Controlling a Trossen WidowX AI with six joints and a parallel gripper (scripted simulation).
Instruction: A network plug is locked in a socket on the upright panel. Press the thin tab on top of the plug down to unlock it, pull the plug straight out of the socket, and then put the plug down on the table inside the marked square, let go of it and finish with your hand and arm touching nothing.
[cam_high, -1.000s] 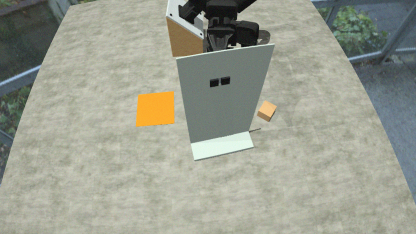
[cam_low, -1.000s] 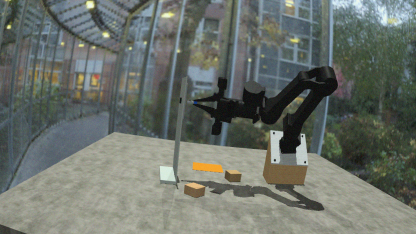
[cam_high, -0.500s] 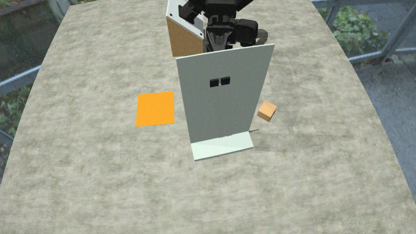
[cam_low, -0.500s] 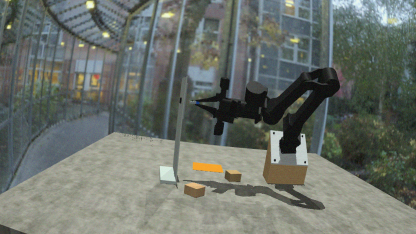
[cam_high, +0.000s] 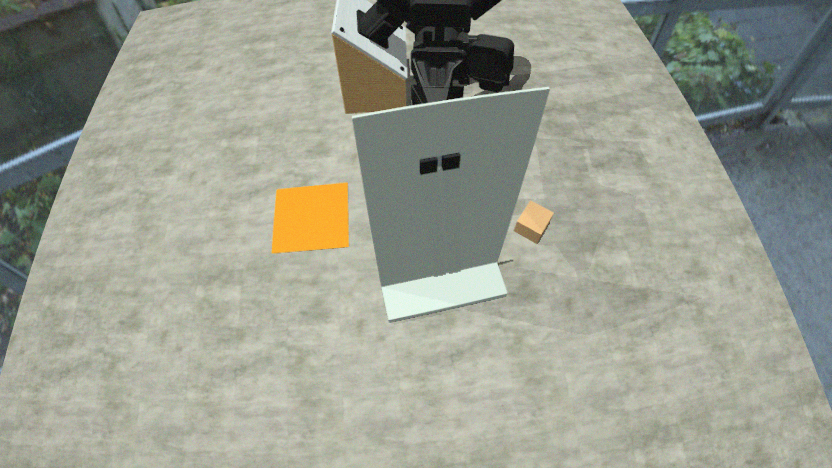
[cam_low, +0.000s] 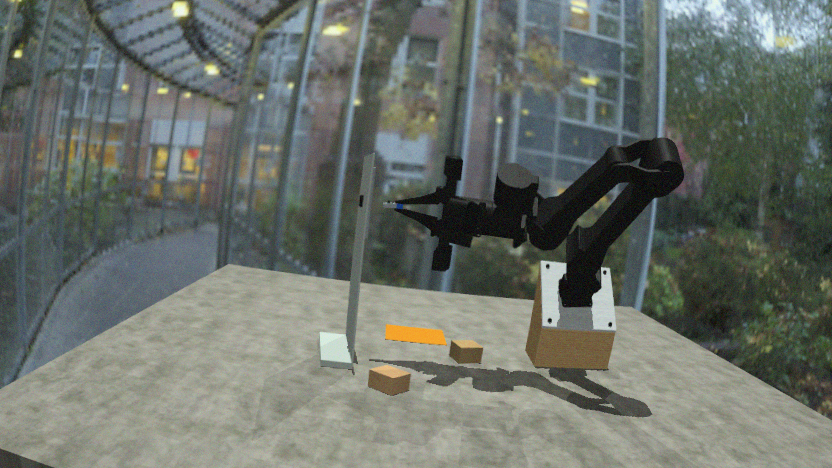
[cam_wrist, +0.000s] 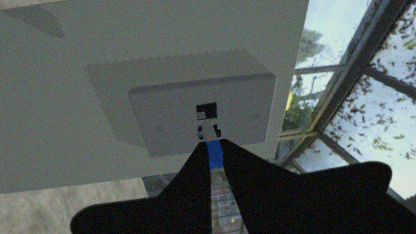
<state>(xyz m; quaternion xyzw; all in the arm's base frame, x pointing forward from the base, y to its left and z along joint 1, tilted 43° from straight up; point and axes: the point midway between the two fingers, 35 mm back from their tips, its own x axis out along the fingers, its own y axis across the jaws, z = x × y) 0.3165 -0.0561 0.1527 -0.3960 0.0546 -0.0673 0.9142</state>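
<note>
The orange marked square lies 70 mm behind my gripper tip, 180 mm to the right of it and 260 mm below it. From my gripper tip the other things lie so: grey-white panel 60 mm ahead, 110 mm below; network plug 10 mm ahead; thin pale tab 10 mm ahead.
</note>
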